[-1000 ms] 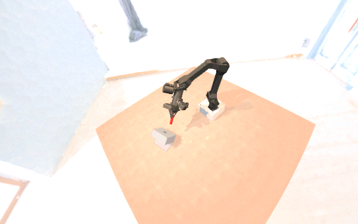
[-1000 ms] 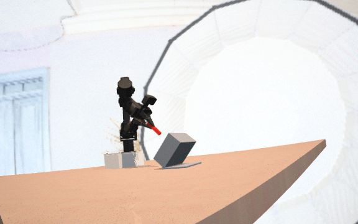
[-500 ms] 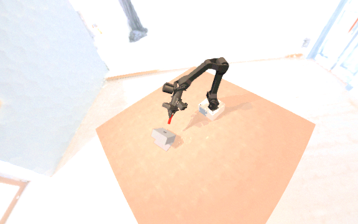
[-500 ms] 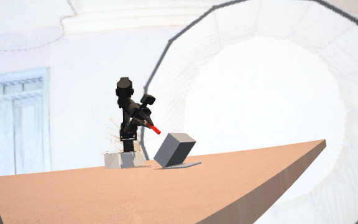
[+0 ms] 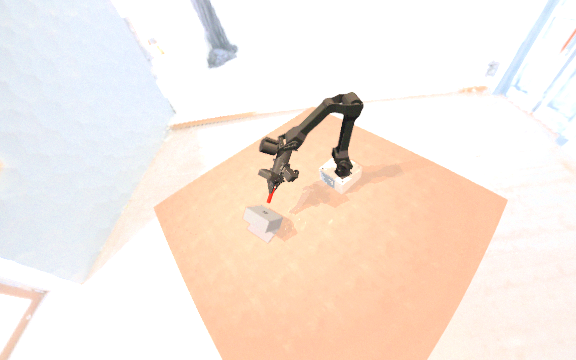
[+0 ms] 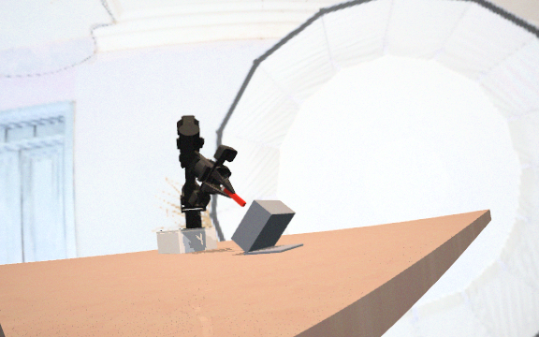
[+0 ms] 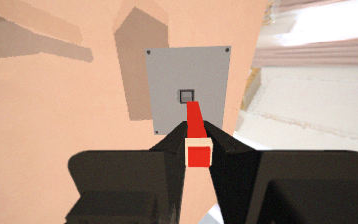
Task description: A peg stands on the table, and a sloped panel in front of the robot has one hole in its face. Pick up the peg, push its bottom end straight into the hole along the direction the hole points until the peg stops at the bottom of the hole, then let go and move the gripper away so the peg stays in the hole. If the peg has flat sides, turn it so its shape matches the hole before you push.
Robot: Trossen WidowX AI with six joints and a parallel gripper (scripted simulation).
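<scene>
The grey sloped panel is 8 cm below my gripper tip, 7 cm ahead of it and 3 cm to the left of it. Also, from my gripper tip: thin grey foot plate (14 cm below, 9 cm ahead, 4 cm to the left); peg (1 cm behind, 1 cm above).
</scene>
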